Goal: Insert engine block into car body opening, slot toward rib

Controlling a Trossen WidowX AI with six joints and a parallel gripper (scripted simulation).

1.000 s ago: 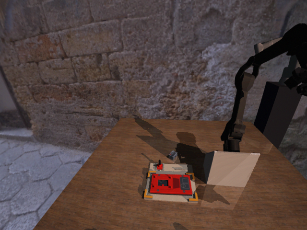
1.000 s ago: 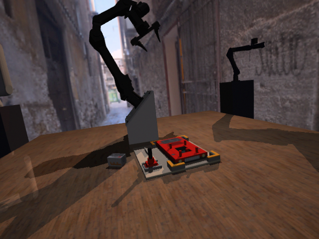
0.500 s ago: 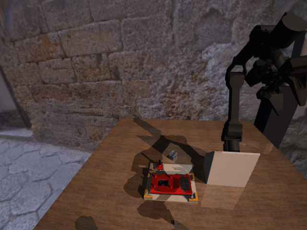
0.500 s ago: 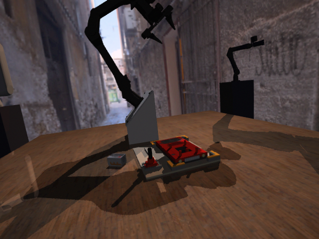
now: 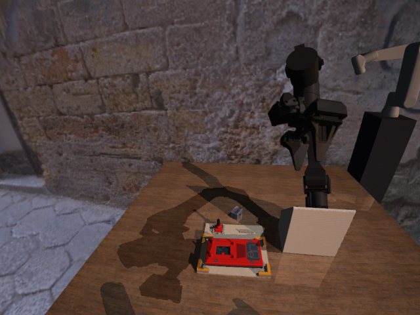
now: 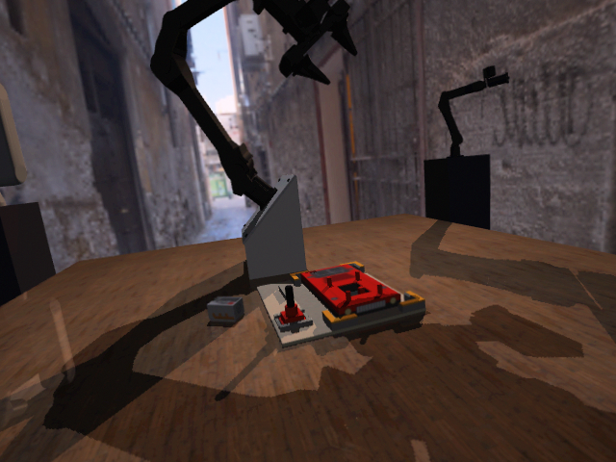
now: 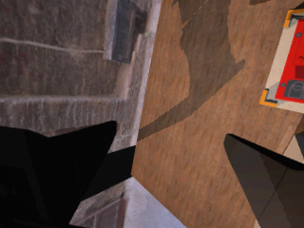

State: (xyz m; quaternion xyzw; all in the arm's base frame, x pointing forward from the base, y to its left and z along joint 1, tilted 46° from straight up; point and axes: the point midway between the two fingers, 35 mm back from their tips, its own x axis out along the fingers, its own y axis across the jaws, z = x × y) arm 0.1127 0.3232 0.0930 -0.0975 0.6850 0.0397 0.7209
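Right now my gripper tip is 42 cm above the grey engine block, 29 cm to the left of it and 16 cm short of it. Also, from my gripper tip: grey base plate 42 cm below, 16 cm ahead, 9 cm to the right.
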